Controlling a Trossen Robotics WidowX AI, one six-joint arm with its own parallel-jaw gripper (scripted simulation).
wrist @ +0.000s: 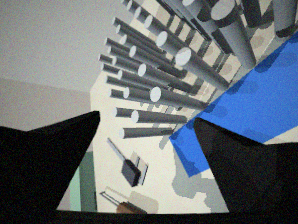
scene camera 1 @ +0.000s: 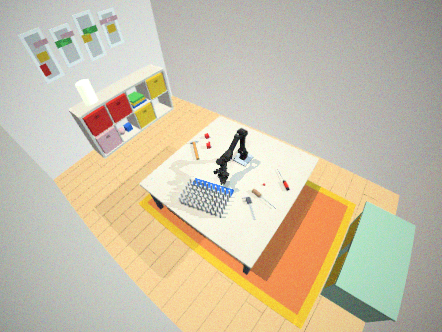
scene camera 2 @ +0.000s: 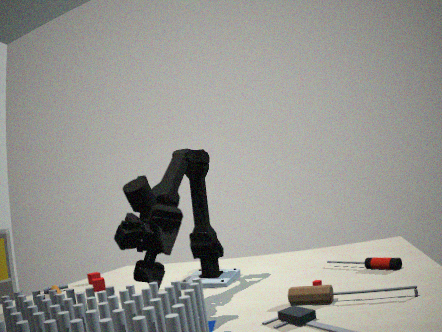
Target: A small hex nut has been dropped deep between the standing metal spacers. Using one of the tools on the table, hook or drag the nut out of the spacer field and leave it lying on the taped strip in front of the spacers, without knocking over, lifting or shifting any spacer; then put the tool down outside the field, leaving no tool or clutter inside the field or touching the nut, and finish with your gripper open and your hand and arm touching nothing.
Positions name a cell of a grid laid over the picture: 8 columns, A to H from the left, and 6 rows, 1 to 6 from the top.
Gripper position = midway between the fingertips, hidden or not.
The gripper (scene camera 2: C5) is open, holding nothing. Further things: a wooden-handled hook tool (scene camera 2: F6).
The gripper also shows in the wrist view (wrist: D4).
